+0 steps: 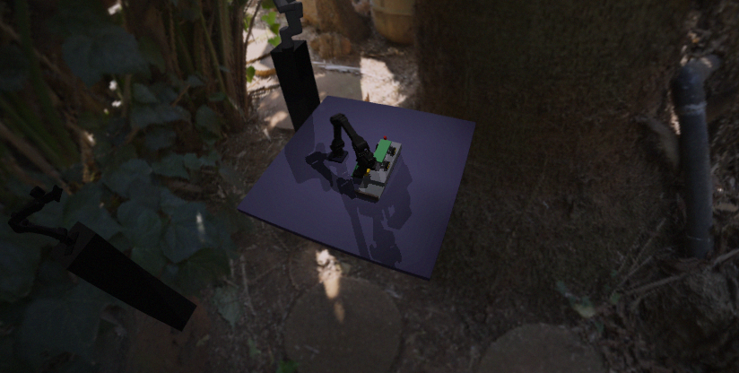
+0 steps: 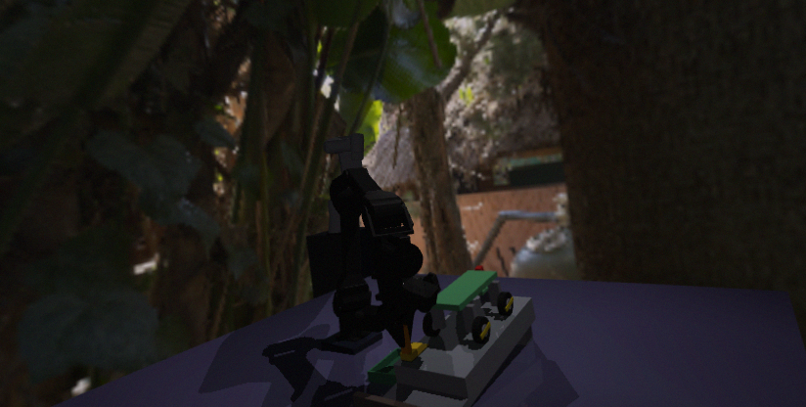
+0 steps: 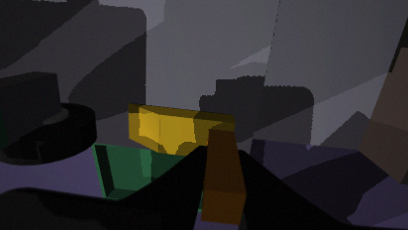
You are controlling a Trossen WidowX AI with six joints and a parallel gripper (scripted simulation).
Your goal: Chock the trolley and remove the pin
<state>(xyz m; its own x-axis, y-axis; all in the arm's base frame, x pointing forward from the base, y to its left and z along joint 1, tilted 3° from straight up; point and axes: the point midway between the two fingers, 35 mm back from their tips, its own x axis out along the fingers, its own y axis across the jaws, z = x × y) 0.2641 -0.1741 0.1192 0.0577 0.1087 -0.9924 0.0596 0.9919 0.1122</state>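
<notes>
The stop pin lies 5 cm ahead of my gripper tip, 26 cm to the left of it and 5 cm above it. From my gripper tip the other things lie so: brown strip (5 cm ahead, 13 cm to the right, 6 cm below); yellow chock (2 cm to the left, 1 cm below); green-decked trolley (7 cm ahead, 15 cm to the left, 3 cm above).
</notes>
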